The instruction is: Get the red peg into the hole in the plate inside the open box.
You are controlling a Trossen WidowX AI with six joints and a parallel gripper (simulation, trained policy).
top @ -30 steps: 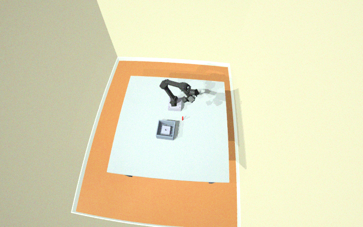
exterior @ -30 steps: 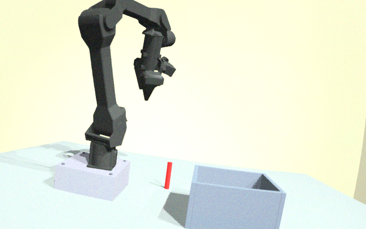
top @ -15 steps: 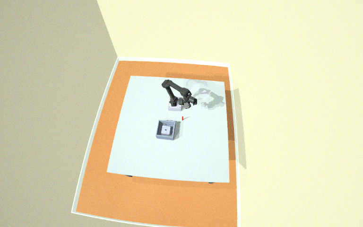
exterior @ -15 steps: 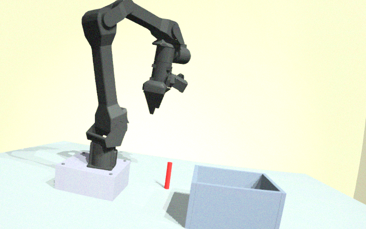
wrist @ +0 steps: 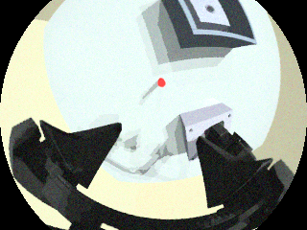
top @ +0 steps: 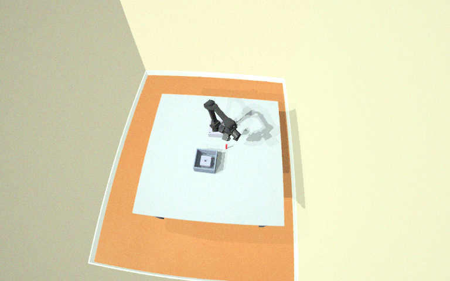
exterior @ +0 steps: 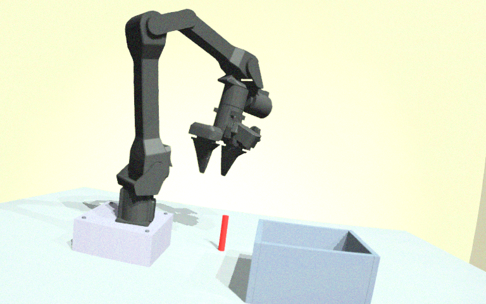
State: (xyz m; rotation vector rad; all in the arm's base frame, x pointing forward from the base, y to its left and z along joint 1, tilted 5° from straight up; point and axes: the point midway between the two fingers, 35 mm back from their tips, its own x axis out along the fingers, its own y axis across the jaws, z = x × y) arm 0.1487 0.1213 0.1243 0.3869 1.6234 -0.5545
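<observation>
The red peg lies 130 mm below my gripper tip, 40 mm ahead of it and 20 mm to the right of it. Round my gripper tip: grey box (220 mm to the right, 170 mm ahead, 140 mm below); then plate (220 mm to the right, 170 mm ahead, 120 mm below).
</observation>
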